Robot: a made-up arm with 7 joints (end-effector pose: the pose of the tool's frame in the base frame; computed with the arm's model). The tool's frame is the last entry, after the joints.
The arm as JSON. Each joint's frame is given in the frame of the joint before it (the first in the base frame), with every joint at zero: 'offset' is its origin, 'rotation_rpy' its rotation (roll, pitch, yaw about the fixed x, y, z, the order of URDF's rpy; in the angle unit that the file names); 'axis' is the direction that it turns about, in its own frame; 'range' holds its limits. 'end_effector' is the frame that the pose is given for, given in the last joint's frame.
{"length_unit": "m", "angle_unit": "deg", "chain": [
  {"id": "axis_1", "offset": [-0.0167, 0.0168, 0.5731], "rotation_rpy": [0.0, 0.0, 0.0], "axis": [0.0, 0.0, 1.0], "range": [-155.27, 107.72]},
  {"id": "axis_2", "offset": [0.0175, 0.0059, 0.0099], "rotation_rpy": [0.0, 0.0, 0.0], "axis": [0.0, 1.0, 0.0], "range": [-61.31, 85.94]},
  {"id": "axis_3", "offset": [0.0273, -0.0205, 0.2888], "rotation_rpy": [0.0, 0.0, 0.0], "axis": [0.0, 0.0, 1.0], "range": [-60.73, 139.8]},
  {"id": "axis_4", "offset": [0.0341, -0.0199, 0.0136], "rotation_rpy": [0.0, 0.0, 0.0], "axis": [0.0, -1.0, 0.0], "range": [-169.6, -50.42]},
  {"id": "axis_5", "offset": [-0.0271, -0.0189, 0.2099], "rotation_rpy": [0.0, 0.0, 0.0], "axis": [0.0, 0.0, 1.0], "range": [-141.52, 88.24]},
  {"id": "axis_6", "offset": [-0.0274, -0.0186, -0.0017], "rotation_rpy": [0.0, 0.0, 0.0], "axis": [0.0, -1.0, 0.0], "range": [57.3, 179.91]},
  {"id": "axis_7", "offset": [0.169, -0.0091, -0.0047], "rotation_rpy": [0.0, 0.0, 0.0], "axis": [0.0, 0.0, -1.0], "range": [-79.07, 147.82]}
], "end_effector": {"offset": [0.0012, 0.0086, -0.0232], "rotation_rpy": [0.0, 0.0, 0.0]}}
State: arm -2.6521 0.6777 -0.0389 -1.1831 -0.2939 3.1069 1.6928
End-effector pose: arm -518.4 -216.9 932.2 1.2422 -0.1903 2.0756
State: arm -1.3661 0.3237 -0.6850 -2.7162 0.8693 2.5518 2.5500
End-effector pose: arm -300.7 -186.1 589.6 -0.1839 -0.2699 0.8805
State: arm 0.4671 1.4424 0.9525 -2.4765 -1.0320 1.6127 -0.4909
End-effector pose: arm -35.0 239.5 351.5 1.0227 0.0363 -3.0370
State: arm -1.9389 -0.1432 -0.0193 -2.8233 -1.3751 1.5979 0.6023
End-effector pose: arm -159.7 -194.9 569.1 -1.4403 0.5103 -2.0578
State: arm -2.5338 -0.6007 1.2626 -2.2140 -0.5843 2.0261 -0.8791
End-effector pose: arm 136.3 -303.7 807.7 -0.7409 0.8943 -0.5347
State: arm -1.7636 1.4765 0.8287 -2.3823 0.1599 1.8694 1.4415
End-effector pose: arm 152.5 -139.9 269.5 -2.1235 0.8291 2.7952
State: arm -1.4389 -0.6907 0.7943 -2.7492 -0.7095 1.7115 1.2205
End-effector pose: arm 137.2 -176.7 702.3 -1.1734 -0.6239 -1.3863
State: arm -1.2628 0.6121 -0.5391 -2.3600 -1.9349 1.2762 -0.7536
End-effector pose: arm -164.7 -338.7 503.1 2.4966 0.7014 2.4699
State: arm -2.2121 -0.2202 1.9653 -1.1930 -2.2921 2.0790 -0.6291
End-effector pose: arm 374.6 4.4 964.8 -2.6971 0.4559 -0.4464
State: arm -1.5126 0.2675 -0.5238 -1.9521 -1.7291 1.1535 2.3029
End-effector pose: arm -292.2 -384.5 727.6 2.7194 -1.0325 -0.2525
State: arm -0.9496 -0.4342 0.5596 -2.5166 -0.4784 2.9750 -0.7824
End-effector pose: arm 264.8 -41.8 900.4 -0.8972 0.0307 0.8757
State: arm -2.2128 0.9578 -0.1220 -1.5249 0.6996 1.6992 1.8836
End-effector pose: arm -459.4 -337.5 425.6 -0.8884 0.0841 1.6579
